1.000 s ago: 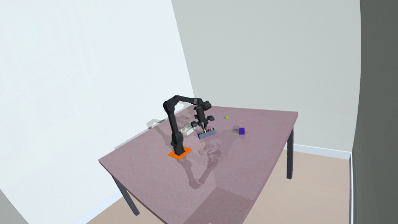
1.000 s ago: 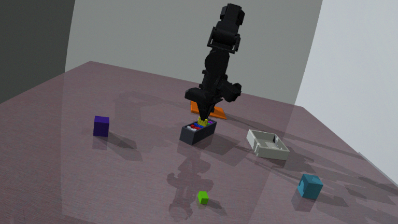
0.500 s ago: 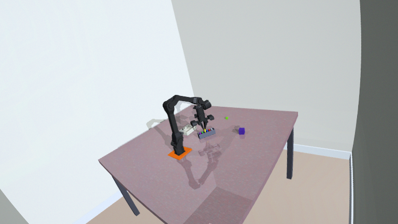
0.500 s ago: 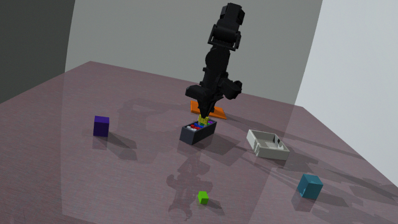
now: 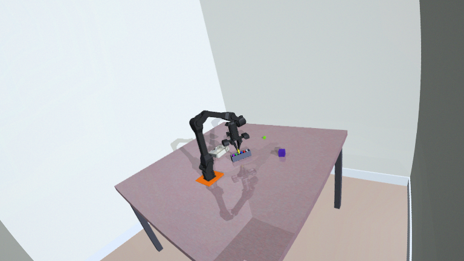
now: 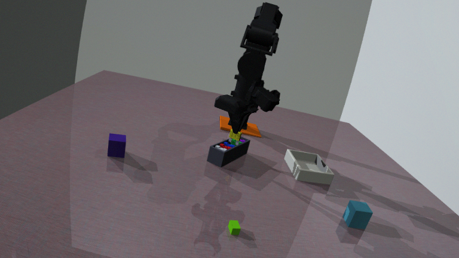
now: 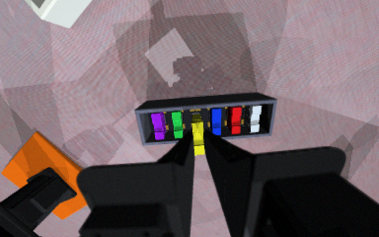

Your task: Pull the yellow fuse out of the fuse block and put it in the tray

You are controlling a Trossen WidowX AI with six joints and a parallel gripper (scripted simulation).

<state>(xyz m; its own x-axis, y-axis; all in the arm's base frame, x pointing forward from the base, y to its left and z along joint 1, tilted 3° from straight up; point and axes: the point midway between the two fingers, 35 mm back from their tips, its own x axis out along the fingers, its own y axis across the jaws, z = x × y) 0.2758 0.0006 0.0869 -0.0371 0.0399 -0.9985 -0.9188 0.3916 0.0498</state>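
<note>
Right now the green fuse is 40 mm below my gripper tip, 20 mm behind it and 10 mm to the left of it. Round my gripper tip: purple fuse: 40 mm below, 40 mm behind, 20 mm to the left; yellow fuse: 10 mm below; blue fuse: 40 mm below, 20 mm ahead, 10 mm to the right.
</note>
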